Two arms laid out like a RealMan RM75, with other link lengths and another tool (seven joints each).
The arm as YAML. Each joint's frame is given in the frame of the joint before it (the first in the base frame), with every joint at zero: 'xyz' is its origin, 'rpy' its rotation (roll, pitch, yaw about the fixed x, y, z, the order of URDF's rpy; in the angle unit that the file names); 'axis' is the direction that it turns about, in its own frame. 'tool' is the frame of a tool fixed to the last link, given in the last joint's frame.
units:
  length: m
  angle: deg
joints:
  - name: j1
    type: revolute
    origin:
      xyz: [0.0, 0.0, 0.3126]
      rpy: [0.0, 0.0, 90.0]
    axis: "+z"
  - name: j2
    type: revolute
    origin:
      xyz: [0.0, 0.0, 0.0]
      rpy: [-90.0, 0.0, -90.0]
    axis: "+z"
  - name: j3
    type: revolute
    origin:
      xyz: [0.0, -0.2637, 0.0]
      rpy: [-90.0, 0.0, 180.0]
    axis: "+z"
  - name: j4
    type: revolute
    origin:
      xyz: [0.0, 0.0, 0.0]
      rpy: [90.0, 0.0, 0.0]
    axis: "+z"
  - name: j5
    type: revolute
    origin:
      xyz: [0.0, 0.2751, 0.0]
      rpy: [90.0, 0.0, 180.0]
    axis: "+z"
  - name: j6
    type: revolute
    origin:
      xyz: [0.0, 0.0, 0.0]
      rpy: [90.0, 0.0, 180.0]
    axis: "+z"
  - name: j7
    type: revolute
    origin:
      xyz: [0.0, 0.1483, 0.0]
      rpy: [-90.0, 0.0, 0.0]
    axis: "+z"
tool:
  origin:
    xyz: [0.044, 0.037, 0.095]
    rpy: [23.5, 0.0, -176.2]
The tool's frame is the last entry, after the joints.
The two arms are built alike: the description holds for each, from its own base.
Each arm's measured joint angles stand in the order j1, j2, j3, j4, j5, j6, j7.
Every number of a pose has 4 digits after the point.
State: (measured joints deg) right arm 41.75 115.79 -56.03 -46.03 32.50 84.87 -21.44; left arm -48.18 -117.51 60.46 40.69 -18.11 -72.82 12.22
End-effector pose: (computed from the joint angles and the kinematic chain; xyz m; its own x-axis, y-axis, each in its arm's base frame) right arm 0.3310 0.4981 -0.0040 0.1191 -0.9913 -0.0558 -0.7504 -0.0531 -0.6589; left arm -0.3612 0.4518 -0.0095 0.2671 0.9632 0.0309 0.5165 -0.1160 -0.8484
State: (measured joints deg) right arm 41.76 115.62 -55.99 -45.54 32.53 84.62 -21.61; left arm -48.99 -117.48 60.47 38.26 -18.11 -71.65 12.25
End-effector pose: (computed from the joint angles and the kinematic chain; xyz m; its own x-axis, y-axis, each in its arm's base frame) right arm 0.3333 0.4979 -0.0039 0.1167 -0.9916 -0.0559 -0.7499 -0.0510 -0.6596; left arm -0.3640 0.4498 -0.0165 0.2602 0.9653 0.0212 0.5165 -0.1206 -0.8477
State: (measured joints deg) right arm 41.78 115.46 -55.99 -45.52 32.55 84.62 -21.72; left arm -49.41 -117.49 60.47 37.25 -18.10 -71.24 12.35
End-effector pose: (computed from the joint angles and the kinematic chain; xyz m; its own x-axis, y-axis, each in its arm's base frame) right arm 0.3337 0.4986 -0.0025 0.1187 -0.9913 -0.0569 -0.7485 -0.0517 -0.6611; left arm -0.3644 0.4490 -0.0195 0.2593 0.9657 0.0150 0.5162 -0.1255 -0.8472
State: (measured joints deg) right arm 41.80 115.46 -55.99 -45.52 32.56 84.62 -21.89; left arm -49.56 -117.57 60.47 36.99 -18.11 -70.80 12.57
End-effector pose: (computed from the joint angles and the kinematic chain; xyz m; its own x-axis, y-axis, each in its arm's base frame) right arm 0.3334 0.4988 -0.0025 0.1219 -0.9910 -0.0560 -0.7483 -0.0547 -0.6611; left arm -0.3641 0.4503 -0.0210 0.2655 0.9640 0.0154 0.5154 -0.1284 -0.8473
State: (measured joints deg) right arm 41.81 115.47 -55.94 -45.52 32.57 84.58 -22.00; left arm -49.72 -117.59 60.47 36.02 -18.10 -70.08 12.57
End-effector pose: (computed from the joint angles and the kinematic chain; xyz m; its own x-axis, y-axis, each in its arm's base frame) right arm 0.3332 0.4991 -0.0025 0.1237 -0.9907 -0.0566 -0.7485 -0.0557 -0.6607; left arm -0.3664 0.4492 -0.0240 0.2621 0.9649 0.0147 0.5153 -0.1270 -0.8475
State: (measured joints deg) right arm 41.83 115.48 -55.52 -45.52 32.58 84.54 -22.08; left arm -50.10 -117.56 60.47 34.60 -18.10 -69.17 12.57
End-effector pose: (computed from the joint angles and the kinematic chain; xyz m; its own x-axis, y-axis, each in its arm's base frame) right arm 0.3330 0.4999 -0.0015 0.1221 -0.9906 -0.0622 -0.7515 -0.0513 -0.6577; left arm -0.3689 0.4481 -0.0277 0.2584 0.9660 0.0124 0.5147 -0.1268 -0.8479
